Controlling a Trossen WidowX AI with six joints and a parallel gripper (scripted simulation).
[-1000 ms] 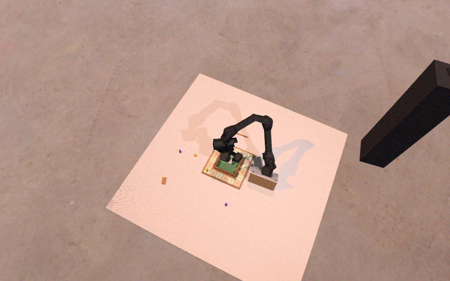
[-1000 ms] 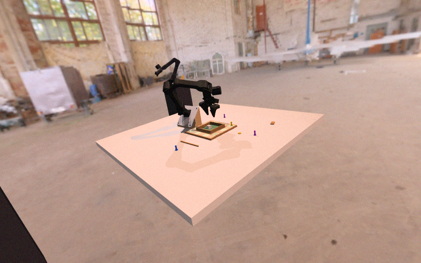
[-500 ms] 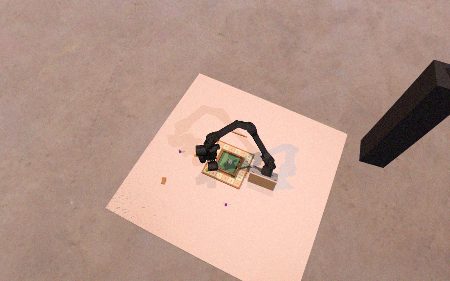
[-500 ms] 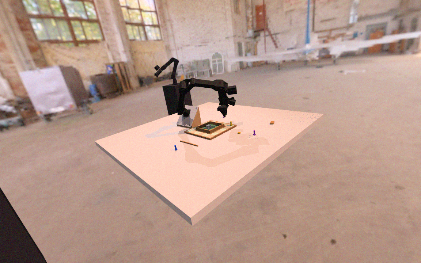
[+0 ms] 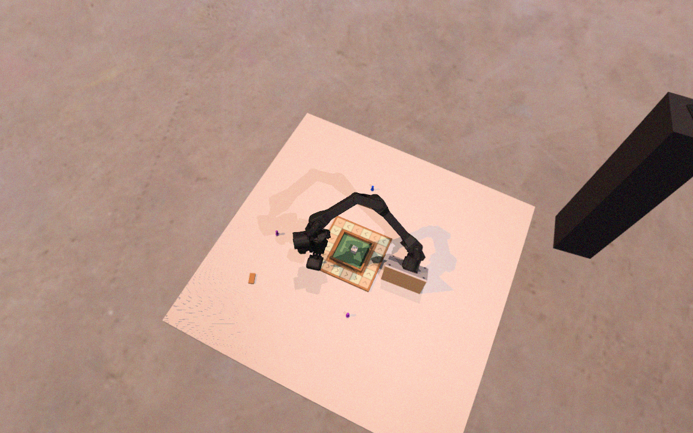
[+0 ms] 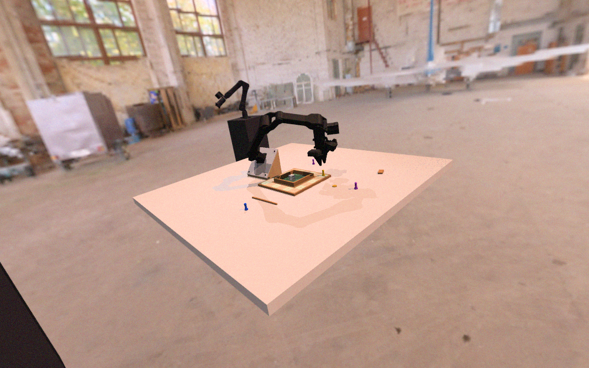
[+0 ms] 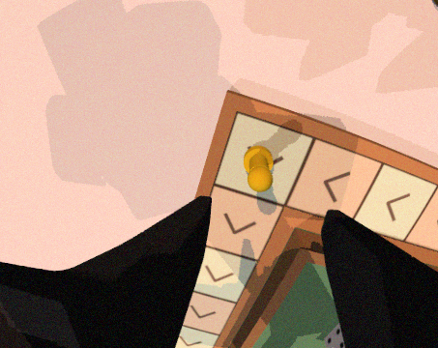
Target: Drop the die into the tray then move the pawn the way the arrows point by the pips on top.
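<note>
The yellow pawn is 5 cm below my gripper tip. Round my gripper tip: white die: 14 cm behind, 11 cm to the right, 5 cm below; green dice tray: 13 cm behind, 10 cm to the right, 7 cm below; orange disc: 12 cm ahead, 9 cm to the right, 7 cm below.
</note>
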